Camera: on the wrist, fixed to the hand. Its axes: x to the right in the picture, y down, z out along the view.
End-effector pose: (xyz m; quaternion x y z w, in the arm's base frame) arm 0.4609 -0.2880 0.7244 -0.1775 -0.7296 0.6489 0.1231
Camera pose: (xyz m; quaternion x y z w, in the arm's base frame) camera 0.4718 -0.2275 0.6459 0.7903 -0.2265 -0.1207 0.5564
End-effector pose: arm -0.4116 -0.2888 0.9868 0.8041 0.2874 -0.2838 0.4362
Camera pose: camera -0.3284 -0.2806 1.0411 0.3222 -0.7642 0.5172 0.2112
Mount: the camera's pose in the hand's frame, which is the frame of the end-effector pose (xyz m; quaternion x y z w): 0.0194 0.0846 -0.0491 -0.0390 -0.1133 -0.9927 0.0152
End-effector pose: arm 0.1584 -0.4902 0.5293 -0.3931 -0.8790 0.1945 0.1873
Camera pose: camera 0.2223 -0.4138 0.5333 0.8813 -0.4324 -0.1727 0.0810
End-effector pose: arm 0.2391 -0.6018 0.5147 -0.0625 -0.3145 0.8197 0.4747
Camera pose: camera 0.1858 -0.5933 0.4309 0.3856 -0.1526 -0.4639 0.7828
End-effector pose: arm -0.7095 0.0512 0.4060 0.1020 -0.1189 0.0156 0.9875
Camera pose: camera -0.6839 0.1442 0.3807 0.0828 -0.0130 -0.9963 0.0210
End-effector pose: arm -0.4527 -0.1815 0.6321 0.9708 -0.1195 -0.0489 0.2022
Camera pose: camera -0.4449 -0.2429 0.7102 -0.1200 -0.9409 0.3161 0.0211
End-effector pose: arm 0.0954 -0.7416 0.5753 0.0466 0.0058 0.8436 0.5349
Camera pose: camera 0.0067 -0.7583 0.5329 0.0697 -0.0472 -0.5232 0.8480
